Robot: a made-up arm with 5 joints. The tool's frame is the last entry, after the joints. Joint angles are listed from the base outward.
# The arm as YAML. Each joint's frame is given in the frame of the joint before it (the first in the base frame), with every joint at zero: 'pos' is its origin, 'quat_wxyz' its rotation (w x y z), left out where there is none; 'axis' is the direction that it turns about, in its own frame. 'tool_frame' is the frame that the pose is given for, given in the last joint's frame.
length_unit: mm
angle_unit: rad
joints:
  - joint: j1
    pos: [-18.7, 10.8, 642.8]
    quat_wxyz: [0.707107, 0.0, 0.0, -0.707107]
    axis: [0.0, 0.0, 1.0]
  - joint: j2
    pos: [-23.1, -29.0, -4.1]
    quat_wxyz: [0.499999, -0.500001, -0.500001, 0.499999]
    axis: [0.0, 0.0, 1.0]
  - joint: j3
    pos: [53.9, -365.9, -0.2]
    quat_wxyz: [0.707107, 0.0, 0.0, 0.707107]
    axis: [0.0, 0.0, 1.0]
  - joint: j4
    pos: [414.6, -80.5, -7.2]
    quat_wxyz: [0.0, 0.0, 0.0, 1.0]
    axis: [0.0, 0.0, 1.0]
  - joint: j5
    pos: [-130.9, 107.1, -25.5]
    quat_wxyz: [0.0, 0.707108, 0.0, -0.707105]
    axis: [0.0, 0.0, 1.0]
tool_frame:
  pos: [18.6, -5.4, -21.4]
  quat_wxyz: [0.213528, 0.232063, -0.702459, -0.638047]
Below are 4 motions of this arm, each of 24 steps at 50 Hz.
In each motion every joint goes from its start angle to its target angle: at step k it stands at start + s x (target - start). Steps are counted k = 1, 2, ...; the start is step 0. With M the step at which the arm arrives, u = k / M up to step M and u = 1 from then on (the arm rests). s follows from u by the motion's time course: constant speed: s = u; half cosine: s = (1 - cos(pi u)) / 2; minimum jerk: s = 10 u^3 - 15 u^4 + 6 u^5.
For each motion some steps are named. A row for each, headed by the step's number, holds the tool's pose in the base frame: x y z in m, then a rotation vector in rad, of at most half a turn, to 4 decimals.
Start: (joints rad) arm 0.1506 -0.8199 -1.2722 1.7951 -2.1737
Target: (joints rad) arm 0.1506 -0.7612 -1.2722 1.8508 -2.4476
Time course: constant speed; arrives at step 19
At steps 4, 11, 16, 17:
4: 0.1883 0.0482 1.1294 0.1301 1.9220 -2.0745
11: 0.1955 0.0503 1.1208 -0.0100 1.8775 -2.0558
16: 0.2003 0.0517 1.1147 -0.1083 1.8458 -2.0368
17: 0.2012 0.0520 1.1135 -0.1277 1.8395 -2.0325

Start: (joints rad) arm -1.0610 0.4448 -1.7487 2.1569 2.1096
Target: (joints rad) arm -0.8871 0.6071 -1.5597 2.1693 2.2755
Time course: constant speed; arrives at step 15
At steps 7, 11, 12, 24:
7: 0.2920 -0.4585 0.6965 -0.8354 2.4321 -0.6962
11: 0.3074 -0.4341 0.6533 -0.8895 2.5022 -0.5898
12: 0.3106 -0.4275 0.6428 -0.9043 2.5192 -0.5631
24: 0.3190 -0.4066 0.6119 -0.9518 2.5689 -0.4830

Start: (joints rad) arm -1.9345 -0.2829 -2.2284 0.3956 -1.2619
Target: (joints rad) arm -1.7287 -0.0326 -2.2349 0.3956 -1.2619
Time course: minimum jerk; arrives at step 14
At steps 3, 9, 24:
3: -0.0776 -0.1206 1.5496 2.5809 -0.7331 -0.9219
9: -0.0897 -0.2748 1.5082 2.7602 -0.4998 -0.9143
24: -0.0833 -0.3296 1.4872 2.8183 -0.4090 -0.9172

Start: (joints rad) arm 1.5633 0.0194 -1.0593 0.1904 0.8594
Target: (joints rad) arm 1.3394 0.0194 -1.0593 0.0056 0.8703
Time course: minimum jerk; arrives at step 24
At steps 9, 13, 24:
9: 0.0470 0.5837 0.8706 -0.4938 -1.5136 0.5673
13: 0.0855 0.5772 0.8786 -0.5024 -1.5052 0.4690
24: 0.1381 0.5632 0.8898 -0.5152 -1.4959 0.3317

